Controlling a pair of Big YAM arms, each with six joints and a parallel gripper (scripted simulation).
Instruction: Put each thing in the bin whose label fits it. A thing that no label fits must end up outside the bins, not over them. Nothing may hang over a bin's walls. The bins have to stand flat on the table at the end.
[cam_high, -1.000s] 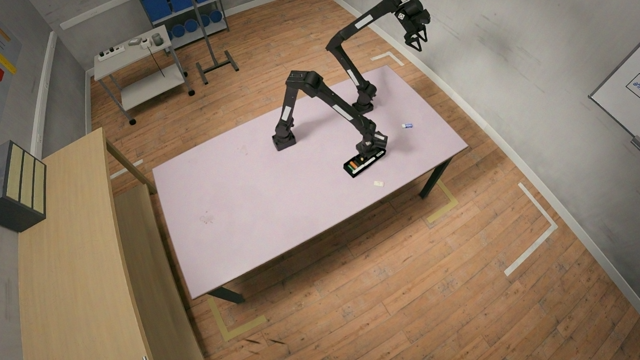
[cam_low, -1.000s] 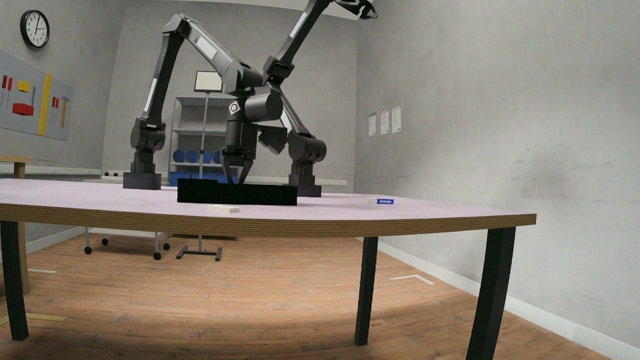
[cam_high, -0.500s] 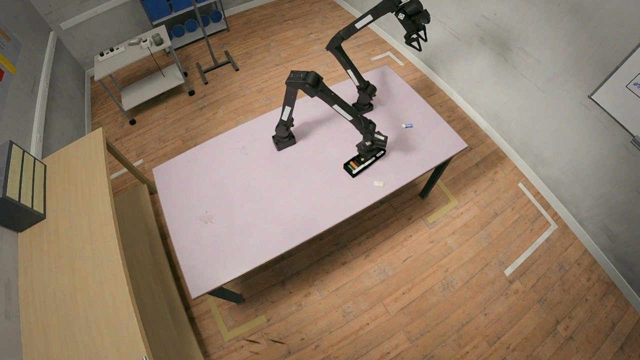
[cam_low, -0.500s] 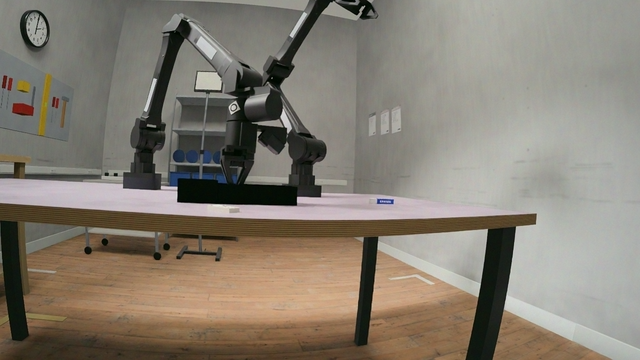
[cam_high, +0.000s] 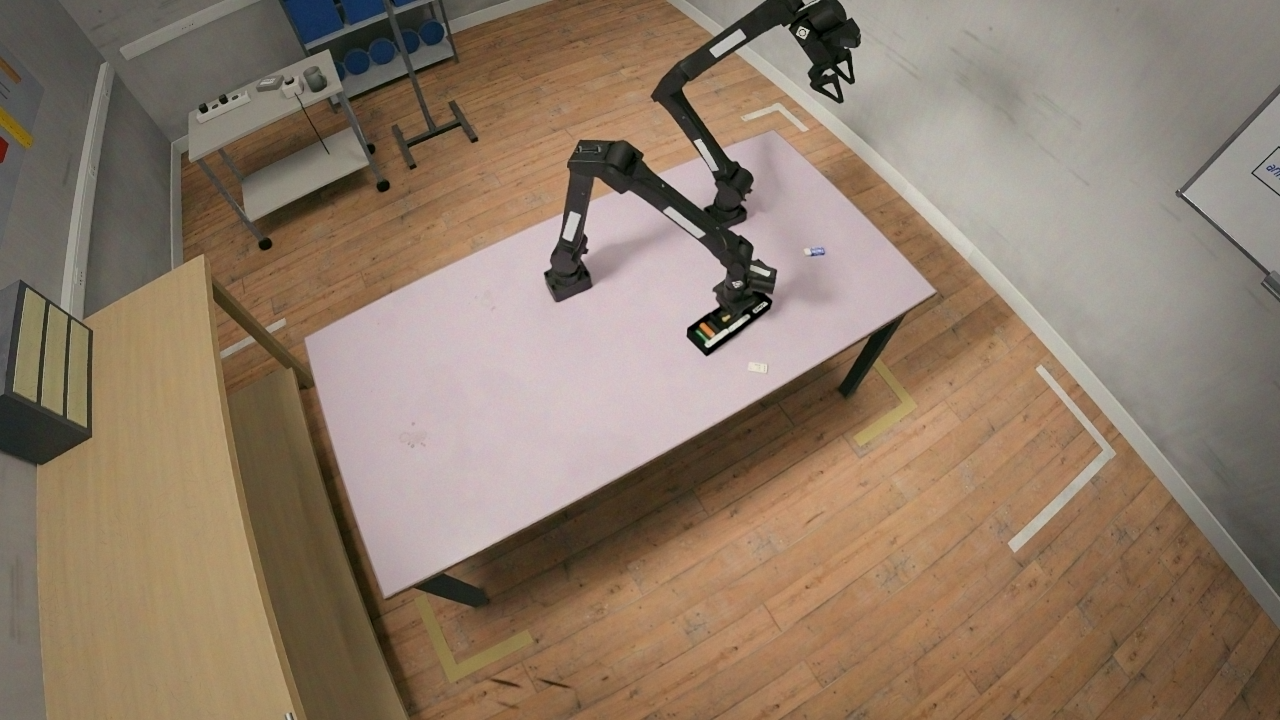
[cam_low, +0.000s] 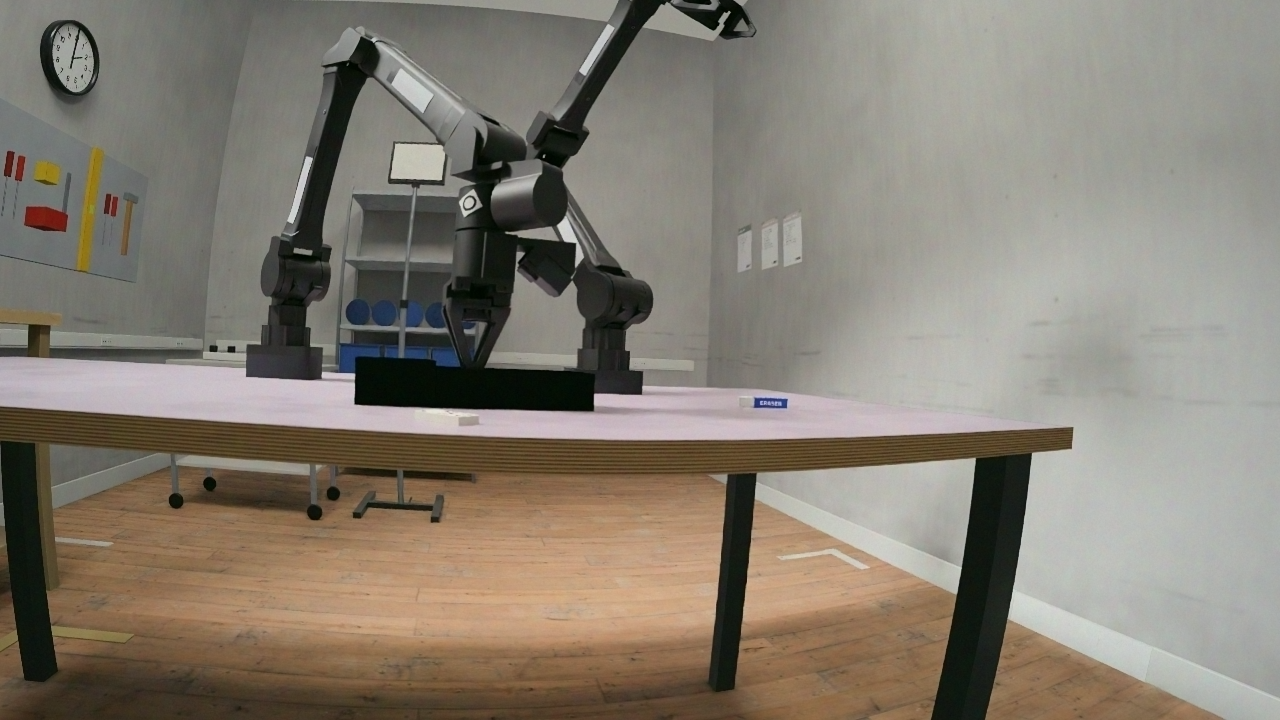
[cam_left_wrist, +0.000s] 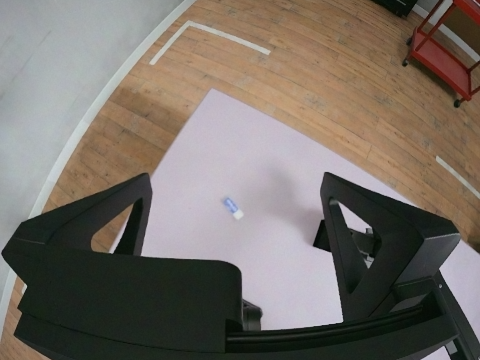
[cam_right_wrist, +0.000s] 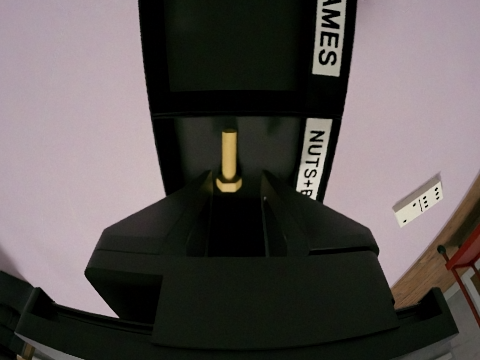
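The brass bolt is 3 cm below my right hand. The rest, counted from my right hand: eraser: 37 cm to the left, 8 cm behind, 3 cm below; then orange battery: 7 cm to the right, 2 cm below; then white die: 17 cm ahead, 3 cm below, 2 cm to the right.
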